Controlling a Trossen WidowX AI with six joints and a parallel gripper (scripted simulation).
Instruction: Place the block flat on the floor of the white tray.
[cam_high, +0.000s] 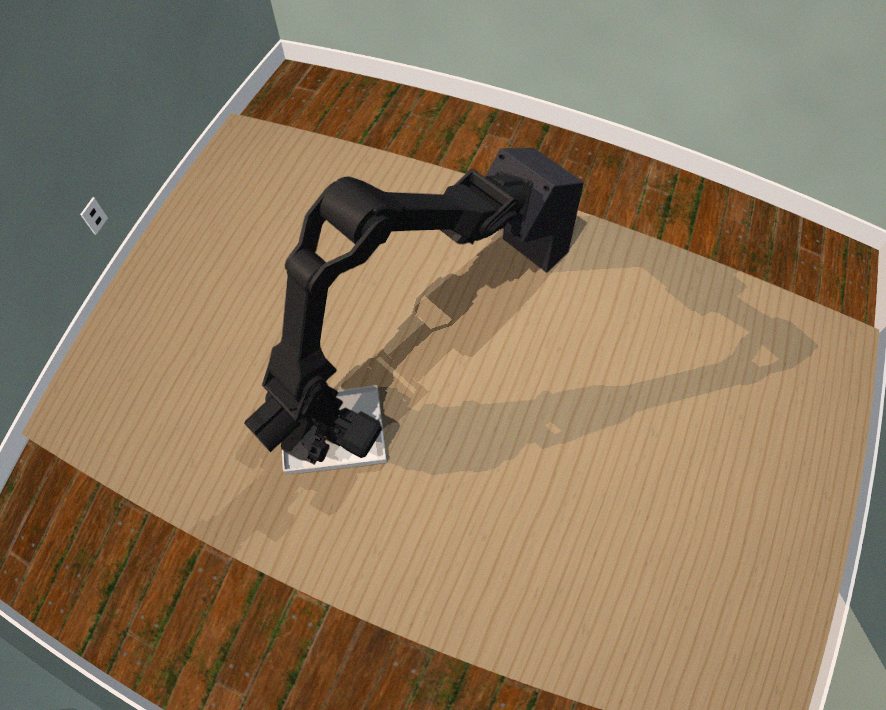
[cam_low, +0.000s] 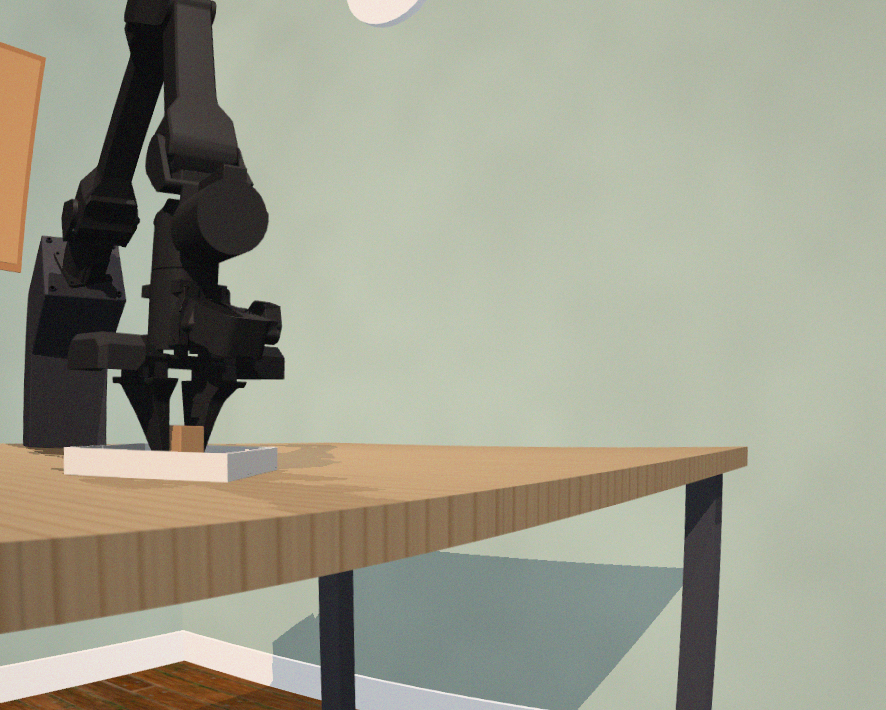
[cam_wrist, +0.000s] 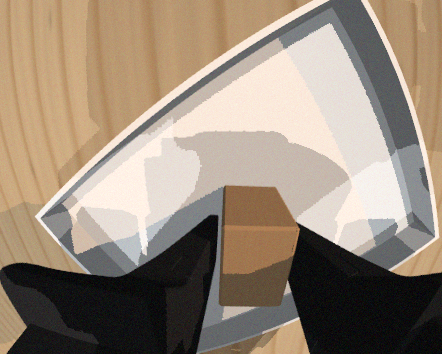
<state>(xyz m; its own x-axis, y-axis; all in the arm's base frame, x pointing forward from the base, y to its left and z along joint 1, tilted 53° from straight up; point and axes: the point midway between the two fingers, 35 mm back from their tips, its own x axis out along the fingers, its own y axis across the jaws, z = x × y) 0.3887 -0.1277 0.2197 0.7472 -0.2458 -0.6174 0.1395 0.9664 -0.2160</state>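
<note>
Right now the wooden block is 2 cm below my hand. From my hand the other things lie so: white tray (3 cm below).
</note>
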